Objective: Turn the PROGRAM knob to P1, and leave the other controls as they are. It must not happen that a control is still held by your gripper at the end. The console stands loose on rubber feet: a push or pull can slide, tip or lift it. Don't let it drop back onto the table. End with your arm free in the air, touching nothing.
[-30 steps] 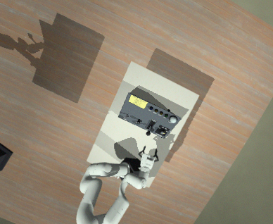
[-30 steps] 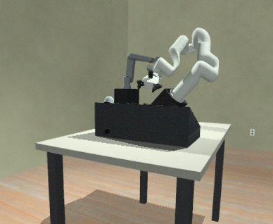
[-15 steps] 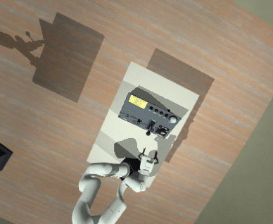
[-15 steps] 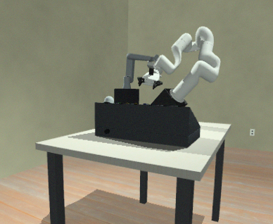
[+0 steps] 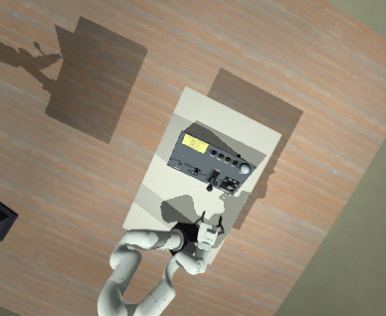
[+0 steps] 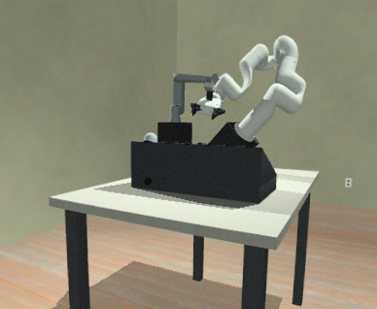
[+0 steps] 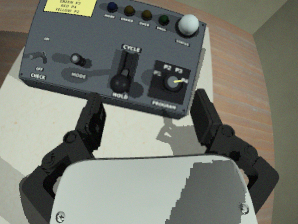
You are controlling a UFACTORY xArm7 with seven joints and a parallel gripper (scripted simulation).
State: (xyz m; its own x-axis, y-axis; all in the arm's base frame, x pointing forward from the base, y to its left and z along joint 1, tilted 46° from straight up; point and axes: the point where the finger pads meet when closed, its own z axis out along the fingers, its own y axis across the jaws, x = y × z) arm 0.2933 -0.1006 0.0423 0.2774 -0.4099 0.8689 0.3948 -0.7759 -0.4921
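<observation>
Now: hand 170 mm above the cycle lever, 110 mm short of it and 70 mm to the right of it. Round my hand: dark grey console 200 mm below, 160 mm ahead, 140 mm to the left; small knob 200 mm to the left, 180 mm below, 110 mm ahead.
</observation>
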